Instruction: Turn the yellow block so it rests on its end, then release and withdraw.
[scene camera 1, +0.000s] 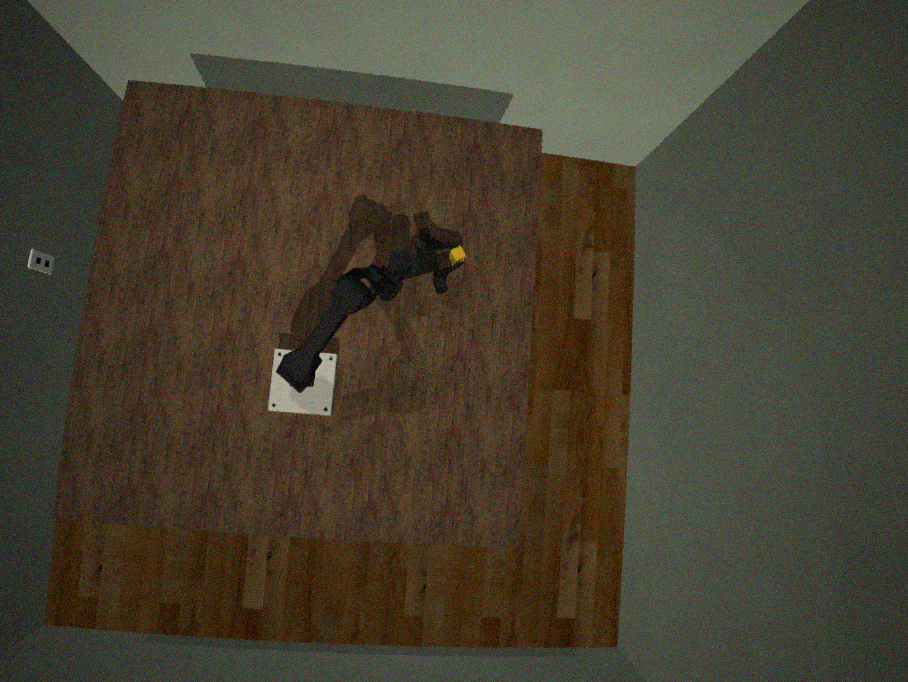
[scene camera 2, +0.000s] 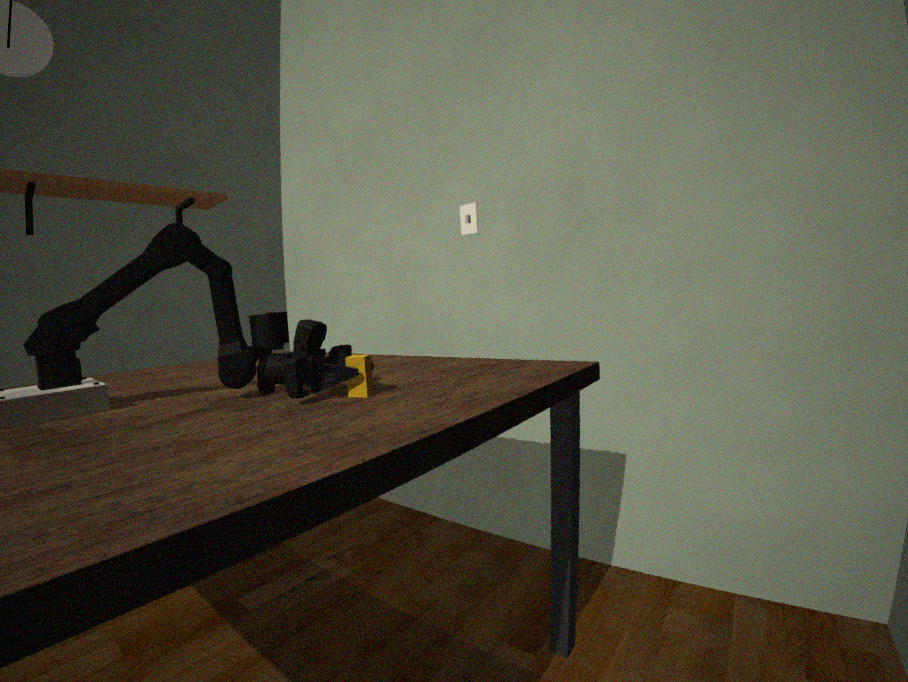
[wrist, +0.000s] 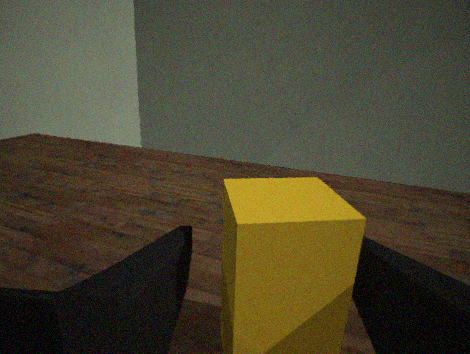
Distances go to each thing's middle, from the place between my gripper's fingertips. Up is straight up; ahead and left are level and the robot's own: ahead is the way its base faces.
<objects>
Right now the yellow block (scene camera 2: 362, 385) is 10 mm to the left of my hand, 10 mm below it and 10 mm behind it.
</objects>
